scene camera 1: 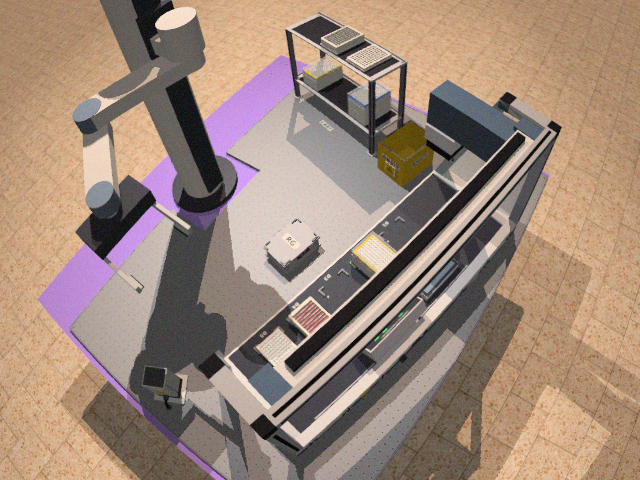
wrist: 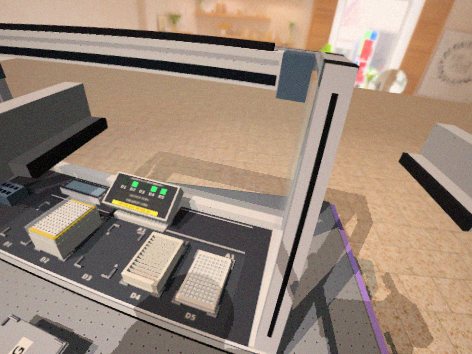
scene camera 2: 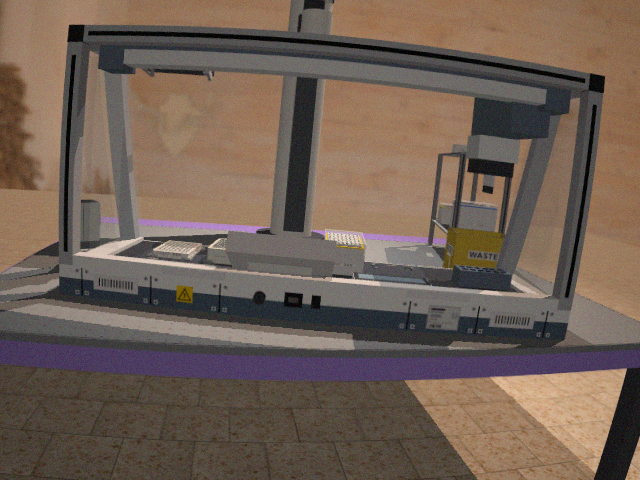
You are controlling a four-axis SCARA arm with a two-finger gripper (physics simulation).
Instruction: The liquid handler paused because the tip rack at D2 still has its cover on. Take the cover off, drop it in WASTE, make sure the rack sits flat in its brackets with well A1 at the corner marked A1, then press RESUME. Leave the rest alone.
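Frame: origin at the arm's base, x down, y right, z back, level; metres.
Where they show: gripper, fingertip midpoint: (scene camera 1: 164, 260) (wrist: 254, 121); arm's base at its link origin: (scene camera 1: 204, 184).
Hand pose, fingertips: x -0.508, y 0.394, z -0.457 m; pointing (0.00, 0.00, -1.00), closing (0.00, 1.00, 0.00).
Note:
Things, the pixels of their centre, and the offset from my fingertips. "spot": a spot on its surface instead.
- tip rack at the middle of its body: (scene camera 1: 378, 256) (wrist: 64, 218) dx +0.382, dy -0.423, dz -0.248 m
- yellow WASTE bin at the middle of its body: (scene camera 2: 476, 257) (scene camera 1: 406, 153) dx +0.427, dy -0.836, dz -0.107 m
- reddish-striped plate at the middle of its body: (scene camera 2: 231, 251) (wrist: 155, 260) (scene camera 1: 315, 322) dx +0.427, dy -0.179, dz -0.204 m
- white plate at the middle of its body: (scene camera 2: 178, 249) (wrist: 205, 278) (scene camera 1: 282, 353) dx +0.436, dy -0.057, dz -0.182 m
- RG box at the middle of its body: (scene camera 1: 291, 244) dx +0.467, dy -0.355, dz +0.016 m
- gantry beam at a spot on its surface: (scene camera 1: 408, 248) spot: dx -0.015, dy -0.279, dz -0.390 m
- shelf rack at a spot on its surface: (scene camera 1: 372, 118) spot: dx +0.307, dy -0.812, dz +0.014 m
The tip rack (scene camera 1: 374, 253) (scene camera 2: 345, 253) (wrist: 67, 230) stands at D2, white on top with a yellow rim. A faint clear outline over its tips in scene camera 2 looks like the cover (scene camera 2: 344, 235). Its seating in the brackets and well A1 are too small to tell. The yellow WASTE bin (scene camera 1: 405, 157) (scene camera 2: 473, 248) stands open beyond the deck's far end. The status panel (scene camera 1: 395, 325) (wrist: 145, 195) shows green lights and a yellow bar; no RESUME lettering is readable. My gripper (scene camera 1: 164, 259) (scene camera 2: 180, 73) (wrist: 254, 121) is open and empty, high up beside the column, away from the rack.
A reddish-striped plate (scene camera 1: 310, 315) (wrist: 154, 261) is at D4, a white plate (scene camera 1: 277, 346) (wrist: 205, 280) at D5. The RG box (scene camera 1: 290, 241) stands before the deck. The gantry beam (scene camera 1: 408, 248) (wrist: 135, 57) spans the deck. A shelf rack (scene camera 1: 372, 118) stands behind WASTE.

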